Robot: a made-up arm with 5 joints.
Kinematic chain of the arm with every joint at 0, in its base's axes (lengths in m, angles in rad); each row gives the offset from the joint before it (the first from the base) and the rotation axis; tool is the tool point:
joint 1: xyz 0 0 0.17 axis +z
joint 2: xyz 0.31 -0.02 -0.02 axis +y
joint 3: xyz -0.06 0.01 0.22 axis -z
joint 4: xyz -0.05 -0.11 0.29 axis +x
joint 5: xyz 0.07 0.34 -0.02 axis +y
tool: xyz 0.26 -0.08 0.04
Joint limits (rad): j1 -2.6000..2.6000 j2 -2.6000..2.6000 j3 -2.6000..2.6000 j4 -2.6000..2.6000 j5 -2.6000..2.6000
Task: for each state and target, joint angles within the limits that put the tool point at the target. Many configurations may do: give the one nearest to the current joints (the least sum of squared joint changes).
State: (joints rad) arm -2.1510 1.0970 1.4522 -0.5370 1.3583
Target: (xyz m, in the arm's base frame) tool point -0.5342 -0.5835 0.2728
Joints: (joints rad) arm -2.0242 0.9578 1.4415 0.3211 0.7268
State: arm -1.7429 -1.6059 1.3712 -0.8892 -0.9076
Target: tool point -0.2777 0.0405 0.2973
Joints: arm -1.3711 -1.3911 1.7363 -0.7873 -0.5010
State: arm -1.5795 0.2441 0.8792 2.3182 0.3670
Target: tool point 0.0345 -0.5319 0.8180
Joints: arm -0.5565 0.2301 0.9234 2.5666 0.0723
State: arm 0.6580 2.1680 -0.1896 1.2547 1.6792
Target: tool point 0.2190 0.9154 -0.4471
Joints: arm 1.3090 2.3736 -0.2110 2.0250 1.6932
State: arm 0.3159 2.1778 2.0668 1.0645 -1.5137
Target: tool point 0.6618 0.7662 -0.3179
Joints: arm 0.7275 2.2285 2.1141 0.7882 -2.0014
